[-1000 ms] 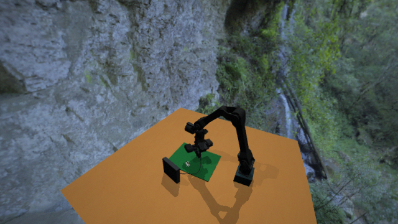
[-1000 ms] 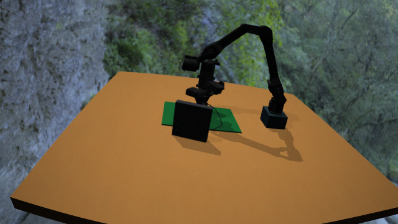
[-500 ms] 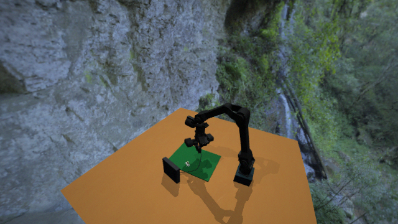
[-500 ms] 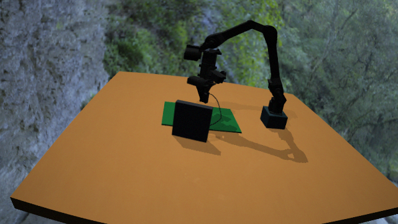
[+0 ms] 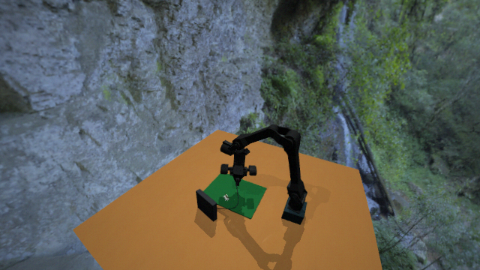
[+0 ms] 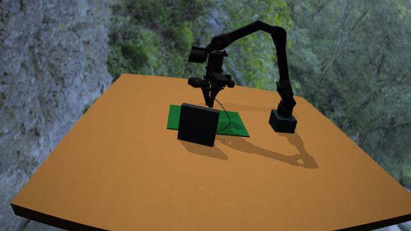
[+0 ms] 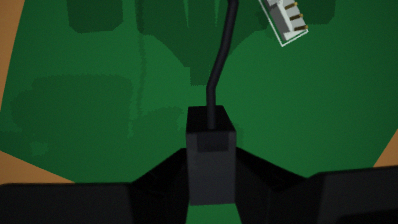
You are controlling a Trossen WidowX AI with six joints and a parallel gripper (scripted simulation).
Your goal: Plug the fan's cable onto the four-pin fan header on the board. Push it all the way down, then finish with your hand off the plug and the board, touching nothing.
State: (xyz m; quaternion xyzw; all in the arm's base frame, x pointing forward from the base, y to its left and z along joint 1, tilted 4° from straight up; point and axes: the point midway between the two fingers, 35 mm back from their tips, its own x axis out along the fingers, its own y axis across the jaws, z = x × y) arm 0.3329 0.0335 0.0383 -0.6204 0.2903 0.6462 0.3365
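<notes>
Now: gripper tip 9 cm to the right of the white four-pin fan header and 6 cm above it. Round my gripper tip: black plug 1 cm to the left, 1 cm above; black fan 22 cm to the left, 1 cm ahead; green board 8 cm below, 3 cm to the left.
</notes>
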